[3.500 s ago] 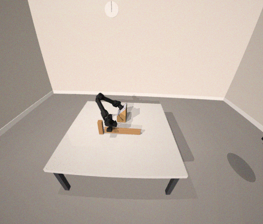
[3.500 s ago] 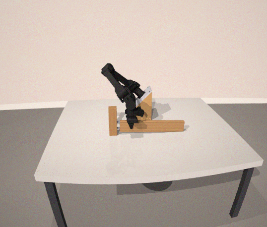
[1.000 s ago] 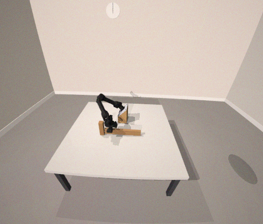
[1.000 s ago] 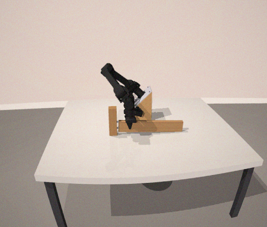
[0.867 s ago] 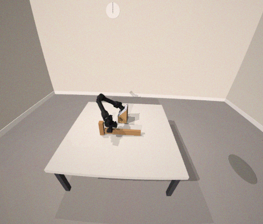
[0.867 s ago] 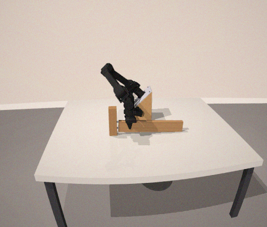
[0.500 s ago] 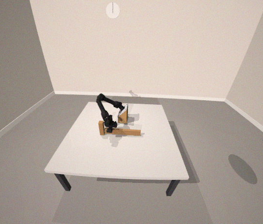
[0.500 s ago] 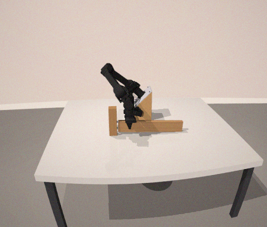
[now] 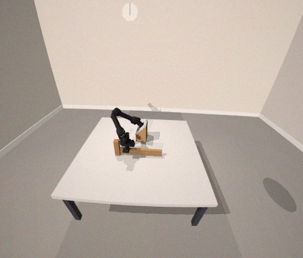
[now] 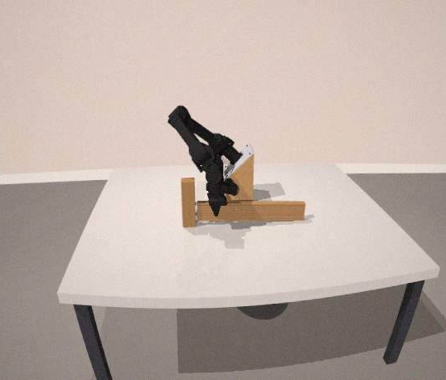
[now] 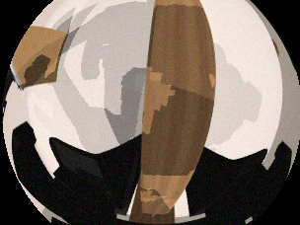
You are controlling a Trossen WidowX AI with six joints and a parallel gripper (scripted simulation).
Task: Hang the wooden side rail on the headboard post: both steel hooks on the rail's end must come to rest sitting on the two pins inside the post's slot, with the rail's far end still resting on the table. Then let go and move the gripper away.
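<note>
My gripper tip is 100 mm to the left of the headboard post, 40 mm below it and 10 mm past it.
</note>
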